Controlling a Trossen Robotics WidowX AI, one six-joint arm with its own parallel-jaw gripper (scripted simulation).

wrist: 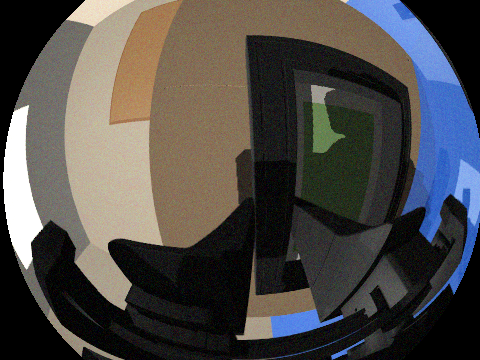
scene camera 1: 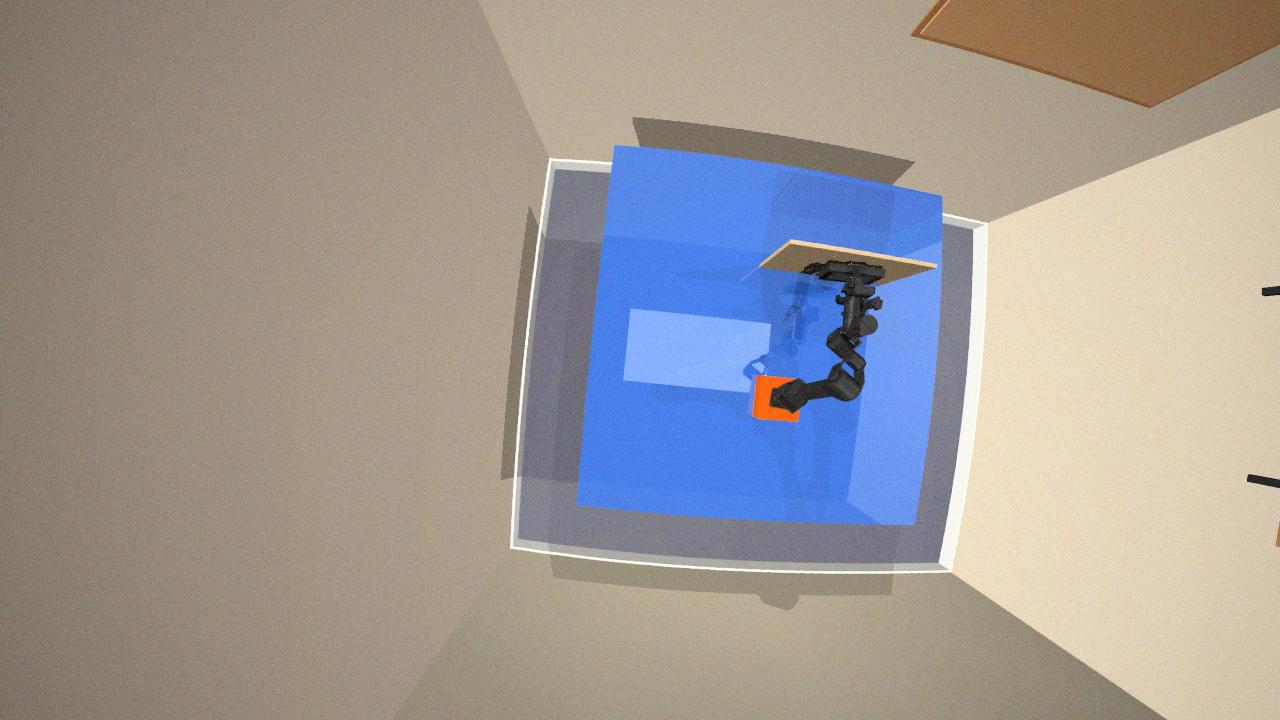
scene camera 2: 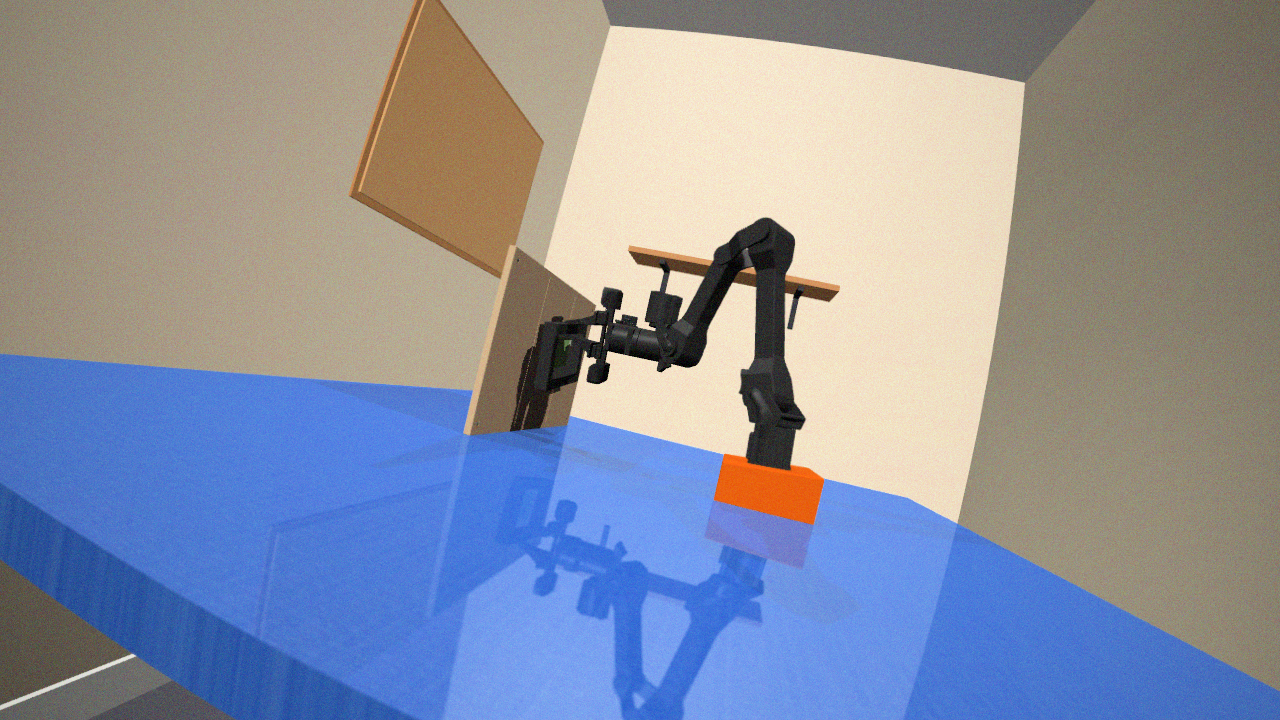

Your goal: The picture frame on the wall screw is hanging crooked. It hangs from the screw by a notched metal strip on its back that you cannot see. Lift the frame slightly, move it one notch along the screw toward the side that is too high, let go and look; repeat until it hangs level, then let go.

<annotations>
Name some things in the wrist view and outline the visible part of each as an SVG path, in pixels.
My gripper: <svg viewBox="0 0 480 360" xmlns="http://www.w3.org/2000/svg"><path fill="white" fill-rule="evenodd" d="M81 352L84 360L113 360L85 347ZM468 213L465 205L449 193L439 213L441 223L429 243L419 231L425 207L371 227L295 196L291 235L311 287L320 323L340 315L343 319L275 339L237 340L237 336L244 335L252 277L253 197L247 197L219 227L189 248L127 239L109 241L108 252L132 283L125 296L125 311L109 303L77 267L76 247L60 225L48 221L32 239L31 251L41 291L61 325L93 347L123 360L332 360L331 355L363 339L364 343L335 360L403 360L427 336L455 295L448 284L413 319L459 267L468 235Z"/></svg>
A picture frame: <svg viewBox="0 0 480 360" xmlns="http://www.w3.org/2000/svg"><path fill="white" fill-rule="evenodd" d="M245 35L253 205L255 205L255 265L253 265L253 272L255 272L255 295L261 296L311 288L309 287L303 264L301 264L295 240L293 240L291 235L295 196L299 197L299 199L307 200L309 203L319 205L323 209L328 209L328 211L336 213L336 215L344 216L345 219L357 221L357 223L371 225L371 227L372 225L375 227L375 225L387 223L387 221L395 219L397 208L399 208L401 197L403 197L405 179L407 179L409 159L411 159L409 155L411 155L412 117L407 85L401 83L401 81L395 79L395 77L392 77L383 69L376 67L376 65L360 59L360 57L349 55L347 52L328 47L328 45L312 43L312 41L297 40L283 36Z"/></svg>
</annotations>
